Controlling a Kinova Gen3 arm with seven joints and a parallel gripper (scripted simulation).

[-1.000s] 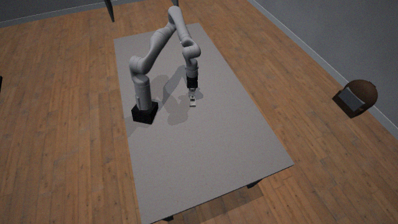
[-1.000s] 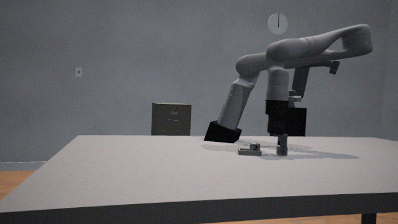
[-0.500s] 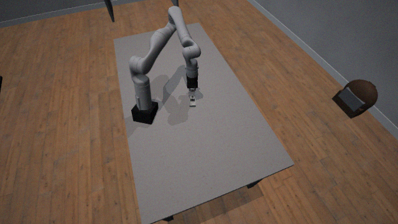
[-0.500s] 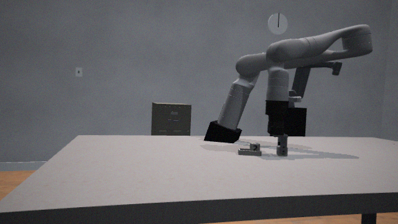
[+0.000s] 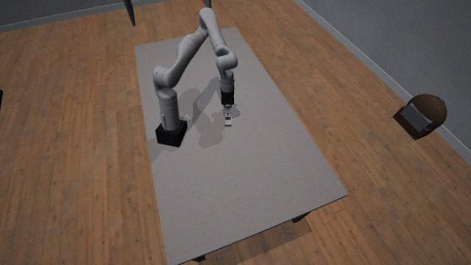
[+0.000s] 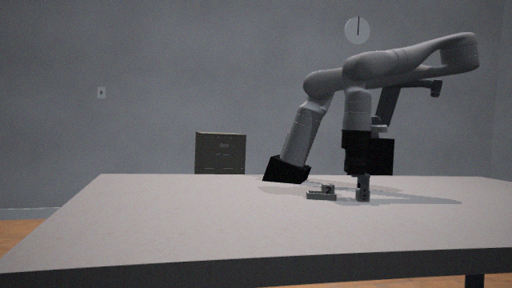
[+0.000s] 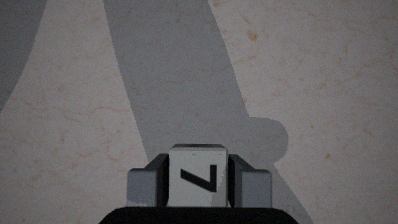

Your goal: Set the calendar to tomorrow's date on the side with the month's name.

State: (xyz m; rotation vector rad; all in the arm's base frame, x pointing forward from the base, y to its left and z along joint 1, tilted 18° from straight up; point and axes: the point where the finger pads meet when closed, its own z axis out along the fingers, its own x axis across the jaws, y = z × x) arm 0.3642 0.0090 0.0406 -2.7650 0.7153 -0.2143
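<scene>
Now: the digit cube 10 mm below my hand. The rest, counted from my hand: calendar tray (100 mm to the right, 50 mm behind, 20 mm below).
</scene>
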